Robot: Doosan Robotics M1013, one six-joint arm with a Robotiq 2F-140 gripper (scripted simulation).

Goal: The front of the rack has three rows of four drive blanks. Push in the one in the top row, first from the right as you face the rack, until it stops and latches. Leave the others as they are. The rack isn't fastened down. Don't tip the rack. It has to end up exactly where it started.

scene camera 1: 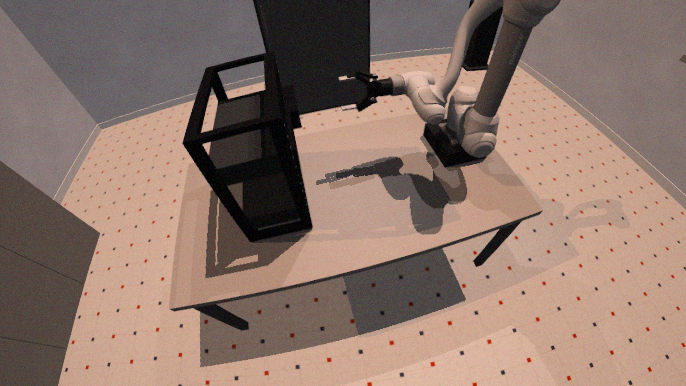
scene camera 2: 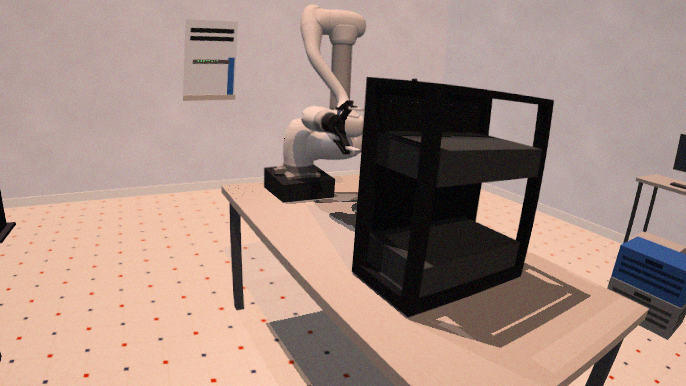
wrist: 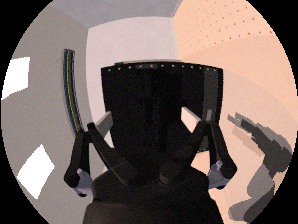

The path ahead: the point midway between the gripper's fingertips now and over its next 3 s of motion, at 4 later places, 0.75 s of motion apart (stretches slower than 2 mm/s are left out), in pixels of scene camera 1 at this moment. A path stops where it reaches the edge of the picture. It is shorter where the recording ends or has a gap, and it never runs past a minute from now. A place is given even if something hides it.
My gripper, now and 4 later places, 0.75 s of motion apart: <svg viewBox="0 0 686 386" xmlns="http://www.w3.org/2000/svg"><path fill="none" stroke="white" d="M340 94L329 98L311 107L305 108L304 107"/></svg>
